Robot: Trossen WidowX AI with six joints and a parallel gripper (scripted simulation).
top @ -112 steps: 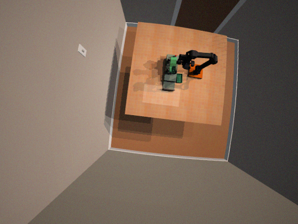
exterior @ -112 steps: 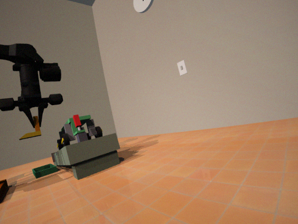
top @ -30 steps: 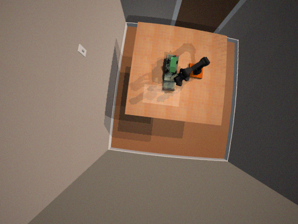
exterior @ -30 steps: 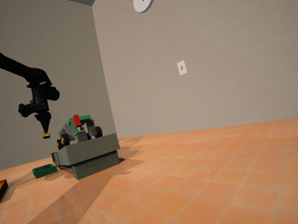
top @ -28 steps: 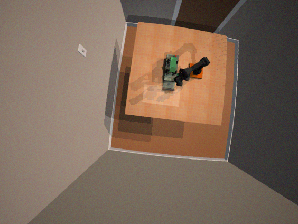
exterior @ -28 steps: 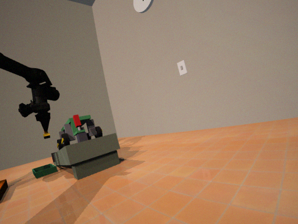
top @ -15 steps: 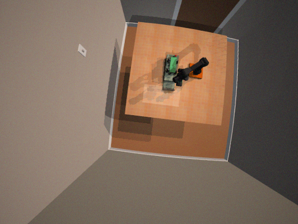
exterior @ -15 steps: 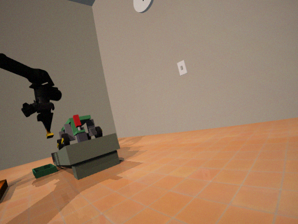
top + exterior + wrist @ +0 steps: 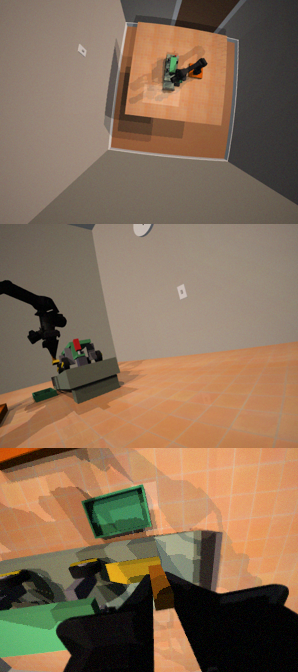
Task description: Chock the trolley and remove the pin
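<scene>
My gripper tip is now 290 mm to the left of the red-headed stop pin and 10 mm short of it. The rest, counted from my gripper tip: yellow chock (20 mm to the right, 10 mm below); then trolley (170 mm to the right, 40 mm ahead, 30 mm below); then green tray (150 mm below, 80 mm behind, 60 mm to the right).
</scene>
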